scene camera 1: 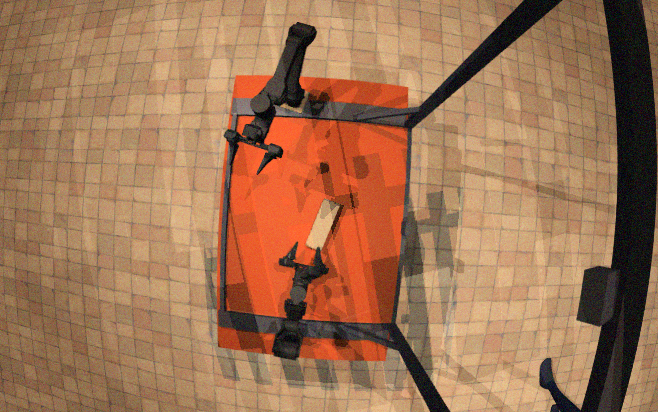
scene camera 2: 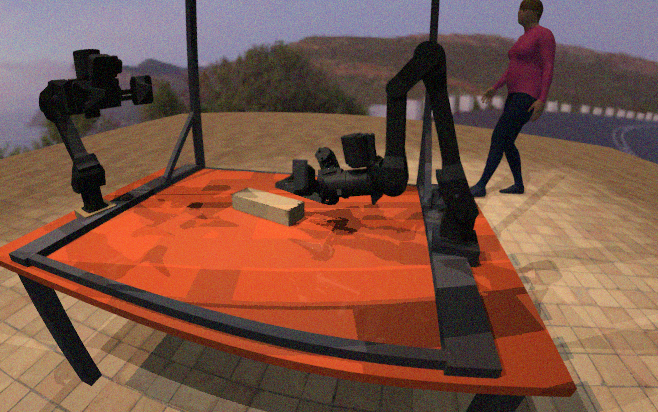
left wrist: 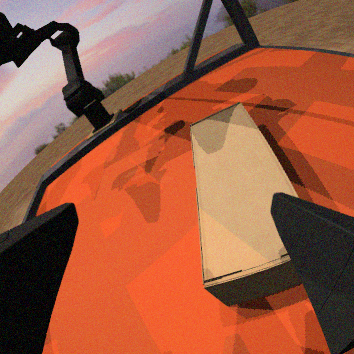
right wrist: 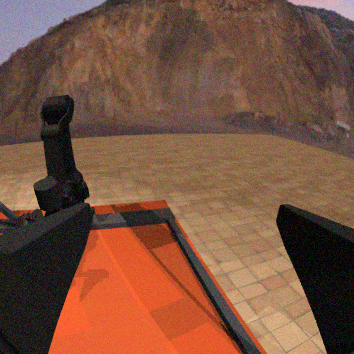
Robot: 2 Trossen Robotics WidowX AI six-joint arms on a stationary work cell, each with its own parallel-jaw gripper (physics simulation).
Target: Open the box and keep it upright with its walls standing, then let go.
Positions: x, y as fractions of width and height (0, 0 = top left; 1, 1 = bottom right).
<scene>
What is the right gripper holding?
Nothing.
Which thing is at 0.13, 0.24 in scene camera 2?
The right gripper.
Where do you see a dark frame post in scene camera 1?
0.78, 0.06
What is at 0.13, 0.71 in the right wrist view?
The right gripper.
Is the right gripper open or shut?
Open.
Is the left gripper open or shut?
Open.
</scene>
